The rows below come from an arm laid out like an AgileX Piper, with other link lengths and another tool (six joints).
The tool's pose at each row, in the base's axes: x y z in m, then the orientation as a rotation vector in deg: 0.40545, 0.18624, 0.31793, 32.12, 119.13, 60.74; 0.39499, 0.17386, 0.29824, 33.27, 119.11, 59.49; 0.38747, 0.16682, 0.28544, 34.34, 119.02, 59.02; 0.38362, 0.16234, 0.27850, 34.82, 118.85, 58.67; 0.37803, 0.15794, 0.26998, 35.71, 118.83, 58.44; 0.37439, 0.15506, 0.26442, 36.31, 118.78, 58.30; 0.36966, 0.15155, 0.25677, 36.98, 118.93, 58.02; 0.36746, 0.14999, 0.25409, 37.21, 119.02, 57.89; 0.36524, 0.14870, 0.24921, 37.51, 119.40, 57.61; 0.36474, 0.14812, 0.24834, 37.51, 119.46, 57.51; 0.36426, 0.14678, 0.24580, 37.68, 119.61, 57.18; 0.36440, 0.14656, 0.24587, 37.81, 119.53, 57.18; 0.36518, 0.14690, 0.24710, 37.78, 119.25, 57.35; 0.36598, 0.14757, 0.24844, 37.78, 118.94, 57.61; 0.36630, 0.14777, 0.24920, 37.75, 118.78, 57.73
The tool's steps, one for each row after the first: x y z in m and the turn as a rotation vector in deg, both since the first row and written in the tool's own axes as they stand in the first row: 0.00667, -0.02376, -0.00642, 1.05, -0.77, 0.28; 0.01212, -0.03868, -0.01064, 1.62, -1.22, 0.83; 0.01450, -0.04713, -0.01308, 1.89, -1.60, 1.01; 0.01869, -0.05693, -0.01619, 2.30, -1.85, 1.54; 0.02141, -0.06332, -0.01822, 2.55, -2.05, 1.90; 0.02528, -0.07186, -0.02056, 2.99, -2.15, 2.28; 0.02677, -0.07506, -0.02196, 3.18, -2.17, 2.40; 0.02933, -0.07992, -0.02237, 3.61, -2.02, 2.53; 0.02963, -0.08099, -0.02270, 3.69, -2.01, 2.50; 0.03010, -0.08387, -0.02273, 4.00, -2.06, 2.50; 0.02984, -0.08393, -0.02277, 4.00, -2.14, 2.58; 0.02906, -0.08268, -0.02249, 3.77, -2.29, 2.60; 0.02844, -0.08116, -0.02207, 3.48, -2.44, 2.68; 0.02805, -0.08040, -0.02203, 3.33, -2.52, 2.69
